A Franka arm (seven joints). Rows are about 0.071 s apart.
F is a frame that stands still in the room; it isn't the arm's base.
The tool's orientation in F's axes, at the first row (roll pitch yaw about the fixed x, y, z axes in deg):
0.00, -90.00, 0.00
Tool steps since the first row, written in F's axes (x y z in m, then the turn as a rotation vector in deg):
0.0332, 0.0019, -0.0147, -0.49, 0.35, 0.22
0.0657, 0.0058, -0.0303, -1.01, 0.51, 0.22
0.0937, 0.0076, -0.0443, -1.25, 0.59, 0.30
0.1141, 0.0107, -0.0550, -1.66, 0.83, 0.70
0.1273, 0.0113, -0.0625, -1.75, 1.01, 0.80
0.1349, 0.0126, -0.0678, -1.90, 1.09, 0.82
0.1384, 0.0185, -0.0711, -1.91, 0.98, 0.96
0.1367, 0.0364, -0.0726, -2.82, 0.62, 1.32
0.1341, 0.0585, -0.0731, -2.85, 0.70, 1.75
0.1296, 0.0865, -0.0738, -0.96, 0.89, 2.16
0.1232, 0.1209, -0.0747, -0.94, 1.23, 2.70
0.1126, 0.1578, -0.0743, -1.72, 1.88, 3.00
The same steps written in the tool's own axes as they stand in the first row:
-0.0147, 0.0019, -0.0332, 0.22, 0.35, 0.49
-0.0303, 0.0058, -0.0657, 0.22, 0.51, 1.01
-0.0443, 0.0076, -0.0937, 0.30, 0.59, 1.25
-0.0550, 0.0107, -0.1141, 0.70, 0.83, 1.66
-0.0625, 0.0113, -0.1273, 0.80, 1.01, 1.75
-0.0678, 0.0126, -0.1349, 0.82, 1.09, 1.90
-0.0711, 0.0185, -0.1384, 0.96, 0.98, 1.91
-0.0726, 0.0364, -0.1367, 1.32, 0.62, 2.82
-0.0731, 0.0585, -0.1341, 1.75, 0.70, 2.85
-0.0738, 0.0865, -0.1296, 2.16, 0.89, 0.96
-0.0747, 0.1209, -0.1232, 2.70, 1.23, 0.94
-0.0743, 0.1578, -0.1126, 3.00, 1.88, 1.72

